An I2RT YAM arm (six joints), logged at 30 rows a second.
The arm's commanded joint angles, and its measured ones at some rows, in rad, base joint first. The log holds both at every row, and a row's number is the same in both.
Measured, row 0:
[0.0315, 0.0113, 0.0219, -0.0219, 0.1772, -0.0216]
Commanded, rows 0 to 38:
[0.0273, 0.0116, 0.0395, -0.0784, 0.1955, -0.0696]
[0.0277, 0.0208, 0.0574, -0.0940, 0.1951, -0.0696]
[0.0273, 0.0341, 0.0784, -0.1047, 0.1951, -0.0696]
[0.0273, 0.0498, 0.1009, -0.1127, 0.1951, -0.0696]
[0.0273, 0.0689, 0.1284, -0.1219, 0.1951, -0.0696]
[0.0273, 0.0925, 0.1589, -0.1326, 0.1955, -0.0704]
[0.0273, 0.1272, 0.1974, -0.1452, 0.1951, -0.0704]
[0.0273, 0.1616, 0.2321, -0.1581, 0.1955, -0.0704]
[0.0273, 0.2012, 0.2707, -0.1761, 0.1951, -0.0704]
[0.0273, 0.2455, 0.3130, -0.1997, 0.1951, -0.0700]
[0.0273, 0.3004, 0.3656, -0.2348, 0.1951, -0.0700]
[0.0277, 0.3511, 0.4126, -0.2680, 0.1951, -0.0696]
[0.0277, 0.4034, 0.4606, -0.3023, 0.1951, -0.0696]
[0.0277, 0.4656, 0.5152, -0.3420, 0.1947, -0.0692]
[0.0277, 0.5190, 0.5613, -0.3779, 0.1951, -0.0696]
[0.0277, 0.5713, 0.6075, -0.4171, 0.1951, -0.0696]
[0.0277, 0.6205, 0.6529, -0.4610, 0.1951, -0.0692]
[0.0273, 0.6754, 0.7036, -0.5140, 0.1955, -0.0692]
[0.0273, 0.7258, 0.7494, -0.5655, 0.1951, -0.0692]
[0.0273, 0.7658, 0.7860, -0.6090, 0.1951, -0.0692]
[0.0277, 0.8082, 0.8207, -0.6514, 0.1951, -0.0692]
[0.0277, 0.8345, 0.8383, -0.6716, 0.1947, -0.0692]
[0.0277, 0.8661, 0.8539, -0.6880, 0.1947, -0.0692]
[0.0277, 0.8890, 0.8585, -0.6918, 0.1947, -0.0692]
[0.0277, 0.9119, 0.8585, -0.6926, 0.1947, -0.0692]
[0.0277, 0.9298, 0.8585, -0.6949, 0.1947, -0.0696]
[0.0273, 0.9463, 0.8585, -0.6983, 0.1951, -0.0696]
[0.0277, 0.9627, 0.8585, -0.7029, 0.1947, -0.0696]
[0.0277, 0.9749, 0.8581, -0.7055, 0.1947, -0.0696]
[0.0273, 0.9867, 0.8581, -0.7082, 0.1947, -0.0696]
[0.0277, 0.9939, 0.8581, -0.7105, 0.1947, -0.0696]
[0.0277, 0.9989, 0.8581, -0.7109, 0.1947, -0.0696]
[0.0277, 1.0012, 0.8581, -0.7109, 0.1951, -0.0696]
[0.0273, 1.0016, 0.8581, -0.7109, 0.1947, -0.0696]
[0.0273, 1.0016, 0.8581, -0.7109, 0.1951, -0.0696]
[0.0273, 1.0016, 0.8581, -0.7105, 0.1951, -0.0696]
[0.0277, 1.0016, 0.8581, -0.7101, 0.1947, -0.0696]
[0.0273, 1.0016, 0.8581, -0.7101, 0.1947, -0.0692]
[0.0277, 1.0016, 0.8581, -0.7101, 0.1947, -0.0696]
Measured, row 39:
[0.0315, 1.0031, 0.8387, -0.7074, 0.1852, -0.0566]
